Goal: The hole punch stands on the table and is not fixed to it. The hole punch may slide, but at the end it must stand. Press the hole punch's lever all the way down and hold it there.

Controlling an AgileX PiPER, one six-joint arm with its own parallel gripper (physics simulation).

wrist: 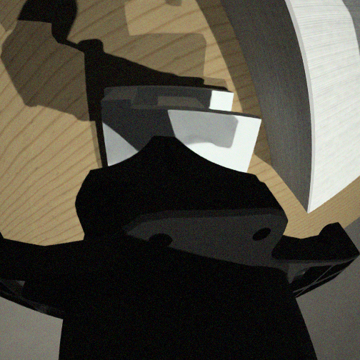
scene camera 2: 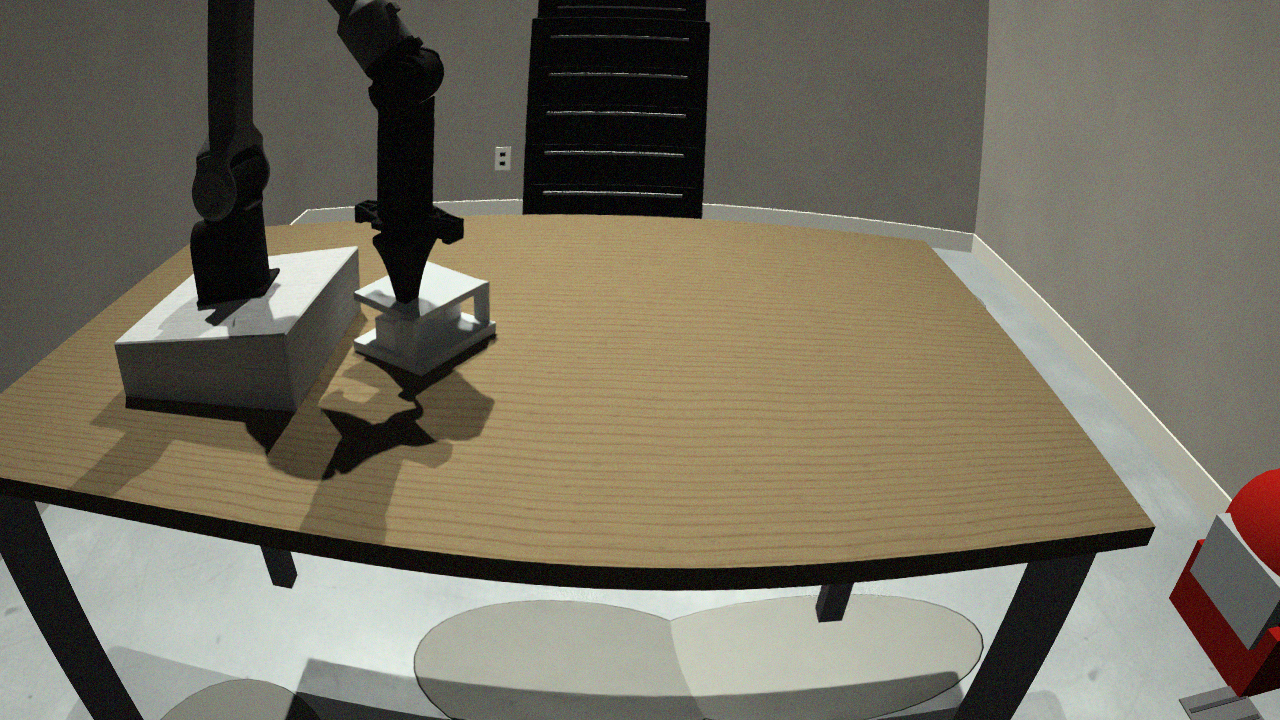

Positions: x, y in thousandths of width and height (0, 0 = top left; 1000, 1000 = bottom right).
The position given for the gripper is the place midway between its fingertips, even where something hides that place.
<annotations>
The gripper shows in the wrist view (451, 418) and in scene camera 2 (318, 415).
</annotations>
